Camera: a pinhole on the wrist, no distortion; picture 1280 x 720 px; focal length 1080.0 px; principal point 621.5 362.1 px. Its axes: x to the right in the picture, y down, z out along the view. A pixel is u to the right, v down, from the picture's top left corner.
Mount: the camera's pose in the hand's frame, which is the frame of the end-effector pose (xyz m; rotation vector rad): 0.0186 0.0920 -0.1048 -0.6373 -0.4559 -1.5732
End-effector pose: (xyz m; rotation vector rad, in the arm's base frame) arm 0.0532 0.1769 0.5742 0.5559 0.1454 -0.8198
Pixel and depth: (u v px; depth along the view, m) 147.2 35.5 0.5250
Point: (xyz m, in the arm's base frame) 0.4444 0.4729 0.9875
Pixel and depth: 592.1 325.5 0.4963
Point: 0.3789 0.2230 0.9511
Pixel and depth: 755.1 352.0 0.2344
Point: 0.2349 0.2180 0.7279
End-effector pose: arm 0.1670 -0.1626 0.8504 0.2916 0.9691 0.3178
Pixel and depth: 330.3 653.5 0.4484
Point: 0.3386 0.3172 0.9526
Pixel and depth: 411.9 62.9 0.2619
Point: 0.1749 0.1020 1.0161
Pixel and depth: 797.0 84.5 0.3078
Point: 0.2635 0.0469 1.0541
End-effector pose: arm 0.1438 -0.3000 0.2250 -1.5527 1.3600 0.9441
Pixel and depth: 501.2 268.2 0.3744
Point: -0.2141 -0.1855 0.0934
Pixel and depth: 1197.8 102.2 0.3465
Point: -0.0381 -0.0347 0.1251
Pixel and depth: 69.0 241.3 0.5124
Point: -0.4708 -0.2306 0.0759
